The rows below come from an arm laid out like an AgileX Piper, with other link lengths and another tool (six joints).
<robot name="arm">
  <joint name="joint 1" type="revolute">
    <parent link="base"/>
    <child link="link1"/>
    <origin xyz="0 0 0.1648"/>
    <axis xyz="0 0 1"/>
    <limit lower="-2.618" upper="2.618"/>
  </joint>
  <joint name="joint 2" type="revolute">
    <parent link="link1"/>
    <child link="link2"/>
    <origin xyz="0 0 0"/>
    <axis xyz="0 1 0"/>
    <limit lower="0" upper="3.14"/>
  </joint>
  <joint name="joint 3" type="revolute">
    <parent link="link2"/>
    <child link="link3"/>
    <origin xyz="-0.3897 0 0.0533"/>
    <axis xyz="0 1 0"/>
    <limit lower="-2.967" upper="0"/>
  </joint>
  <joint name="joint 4" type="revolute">
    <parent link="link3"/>
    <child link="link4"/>
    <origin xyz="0.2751 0 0.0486"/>
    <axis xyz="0.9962 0 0.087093"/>
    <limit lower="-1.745" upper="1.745"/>
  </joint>
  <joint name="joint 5" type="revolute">
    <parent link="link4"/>
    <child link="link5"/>
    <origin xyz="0 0 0"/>
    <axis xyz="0 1 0"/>
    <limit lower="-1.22" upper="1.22"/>
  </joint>
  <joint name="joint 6" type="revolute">
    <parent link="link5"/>
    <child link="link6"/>
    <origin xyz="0.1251 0 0.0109"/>
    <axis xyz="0.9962 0 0.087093"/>
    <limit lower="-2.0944" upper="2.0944"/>
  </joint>
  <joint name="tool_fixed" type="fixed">
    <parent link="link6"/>
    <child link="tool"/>
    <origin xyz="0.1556 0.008 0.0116" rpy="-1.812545 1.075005 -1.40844"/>
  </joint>
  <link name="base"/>
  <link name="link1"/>
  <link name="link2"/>
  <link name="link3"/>
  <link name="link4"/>
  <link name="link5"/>
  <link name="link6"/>
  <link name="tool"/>
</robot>
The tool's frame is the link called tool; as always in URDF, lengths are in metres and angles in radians.
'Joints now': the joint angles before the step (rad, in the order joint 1, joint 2, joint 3, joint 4, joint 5, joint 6). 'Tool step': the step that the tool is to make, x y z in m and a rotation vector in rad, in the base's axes. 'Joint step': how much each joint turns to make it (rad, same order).
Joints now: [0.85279, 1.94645, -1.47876, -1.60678, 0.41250, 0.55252]
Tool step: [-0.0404, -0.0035, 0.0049, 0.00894, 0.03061, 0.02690]
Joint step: [0.04352, -0.08318, 0.09678, 0.03167, 0.00436, 0.00181]
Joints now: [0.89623, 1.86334, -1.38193, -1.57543, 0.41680, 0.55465]
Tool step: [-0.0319, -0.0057, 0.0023, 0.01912, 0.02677, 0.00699]
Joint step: [0.03988, -0.06473, 0.07796, 0.01630, 0.01741, 0.02943]
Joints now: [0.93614, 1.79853, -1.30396, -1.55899, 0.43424, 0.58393]
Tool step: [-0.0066, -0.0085, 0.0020, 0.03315, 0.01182, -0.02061]
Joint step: [0.00471, -0.02600, 0.03610, -0.02656, 0.01158, 0.07006]
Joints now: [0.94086, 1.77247, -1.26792, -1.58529, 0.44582, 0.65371]
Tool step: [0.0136, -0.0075, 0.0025, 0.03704, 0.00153, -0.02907]
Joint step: [-0.02810, 0.00722, -0.00542, -0.04324, -0.00754, 0.07199]
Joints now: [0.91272, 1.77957, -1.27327, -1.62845, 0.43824, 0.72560]
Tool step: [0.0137, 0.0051, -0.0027, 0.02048, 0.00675, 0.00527]
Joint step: [-0.02656, 0.02860, -0.03035, -0.02466, -0.03561, 0.03089]
